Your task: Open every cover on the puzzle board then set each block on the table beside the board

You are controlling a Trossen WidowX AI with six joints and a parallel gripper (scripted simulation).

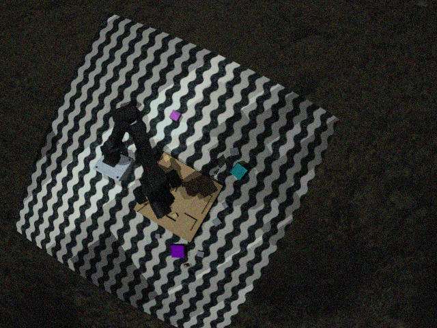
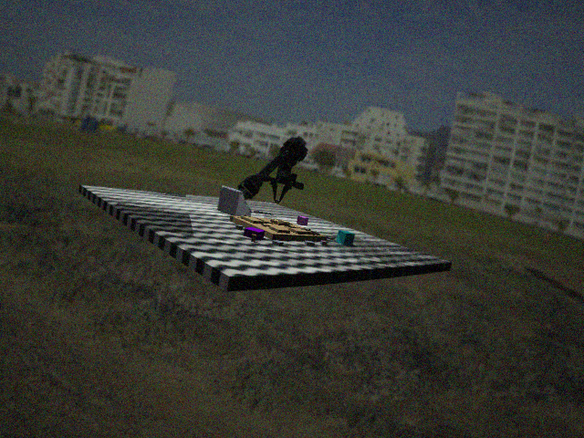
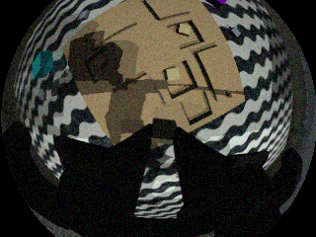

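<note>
My gripper tip is now 90 mm above the tan puzzle board, 70 mm short of it and 50 mm to the left of it. From my gripper tip the other things lie so: grey bit 240 mm to the left, 230 mm ahead, 110 mm below; teal block 270 mm ahead, 170 mm to the left, 90 mm below; purple block 270 mm to the right, 160 mm ahead, 100 mm below.
</note>
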